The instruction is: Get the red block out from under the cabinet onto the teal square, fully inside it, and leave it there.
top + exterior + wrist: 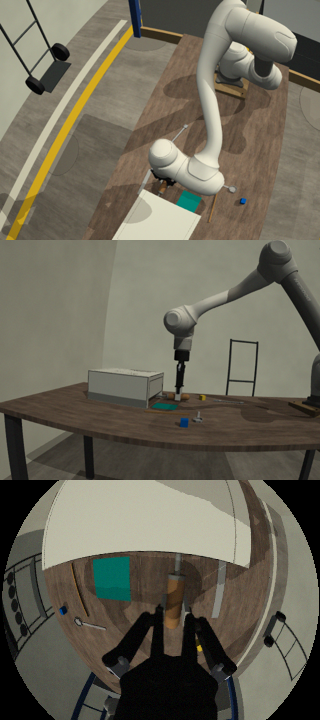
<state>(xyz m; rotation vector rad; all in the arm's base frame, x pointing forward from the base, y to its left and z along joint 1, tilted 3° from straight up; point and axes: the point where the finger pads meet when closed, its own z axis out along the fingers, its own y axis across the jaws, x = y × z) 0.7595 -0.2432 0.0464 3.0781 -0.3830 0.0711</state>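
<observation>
My gripper is now 13 cm to the right of the teal square, 7 cm short of it and 4 cm above it. The rest, counted from my hand: red block: 24 cm ahead, 6 cm to the left, 3 cm below; then grey bar: 10 cm to the right, 4 cm below, 1 cm ahead; then yellow block: 14 cm behind, 6 cm to the right, 3 cm below.
</observation>
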